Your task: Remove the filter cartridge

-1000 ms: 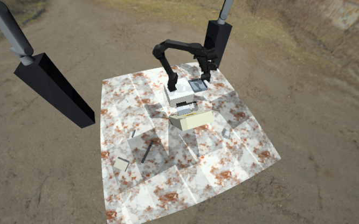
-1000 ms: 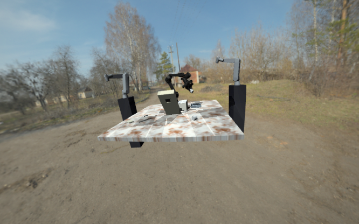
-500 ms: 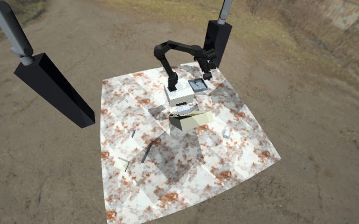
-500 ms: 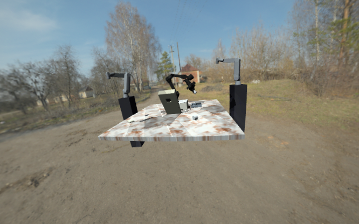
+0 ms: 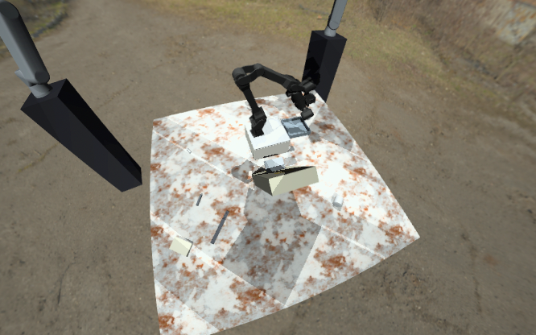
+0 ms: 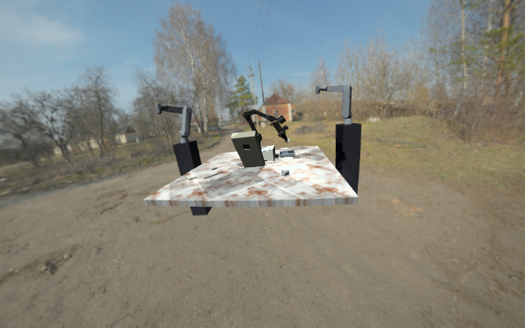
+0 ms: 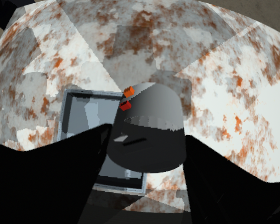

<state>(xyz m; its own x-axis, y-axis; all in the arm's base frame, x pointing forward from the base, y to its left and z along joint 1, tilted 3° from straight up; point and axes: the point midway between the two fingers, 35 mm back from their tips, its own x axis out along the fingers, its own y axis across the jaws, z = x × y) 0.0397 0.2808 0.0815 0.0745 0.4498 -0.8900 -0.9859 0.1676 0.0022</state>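
Now: gripper tip 16 cm above the blue-grey tray and 6 cm past it. From my gripper tip the other things lie so: round filter cartridge right at my gripper tip; service panel 33 cm to the right, 29 cm ahead, 1 cm below.
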